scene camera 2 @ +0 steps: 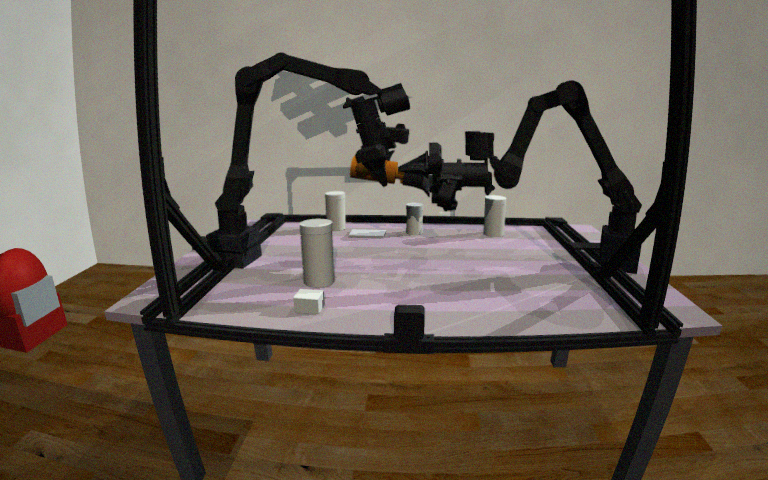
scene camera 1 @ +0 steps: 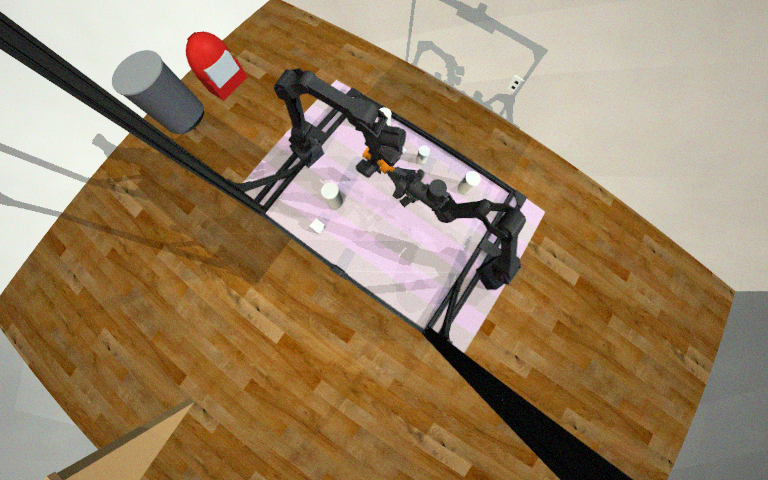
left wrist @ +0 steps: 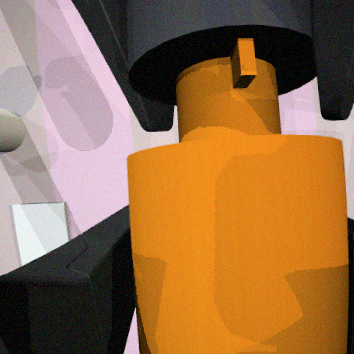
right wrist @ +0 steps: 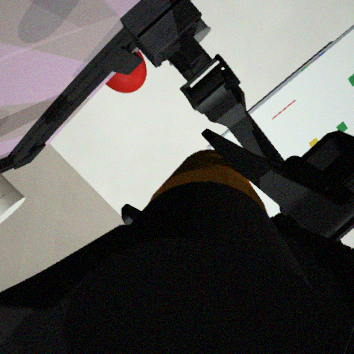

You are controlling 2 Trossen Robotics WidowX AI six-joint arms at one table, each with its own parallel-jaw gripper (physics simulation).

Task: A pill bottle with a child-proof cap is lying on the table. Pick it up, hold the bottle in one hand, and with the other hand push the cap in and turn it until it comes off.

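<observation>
The orange pill bottle [scene camera 1: 386, 166] [scene camera 2: 391, 170] [left wrist: 240, 225] [right wrist: 205, 174] is held level above the table, pointing right in scene camera 2. My left gripper [scene camera 1: 376, 160] [scene camera 2: 380, 169] is shut around its body. The dark cap [left wrist: 220, 40] [right wrist: 200, 260] is at its neck end, between the fingers of my right gripper [scene camera 1: 396, 175] [scene camera 2: 412, 173], which is shut on it. In the left wrist view the orange neck and one small lug stand out against the cap's dark underside. How far the neck sits inside the cap is hidden.
White cylinders [scene camera 1: 331, 196] [scene camera 2: 318, 254] [scene camera 2: 335, 211] [scene camera 2: 414, 219] [scene camera 2: 495, 217] stand on the pink table [scene camera 2: 271, 321]. A small white box [scene camera 1: 317, 225] [scene camera 2: 308, 302] lies at the front left and a flat pale tile [scene camera 2: 367, 233] at the back. A black frame rail [scene camera 2: 254, 335] borders the front.
</observation>
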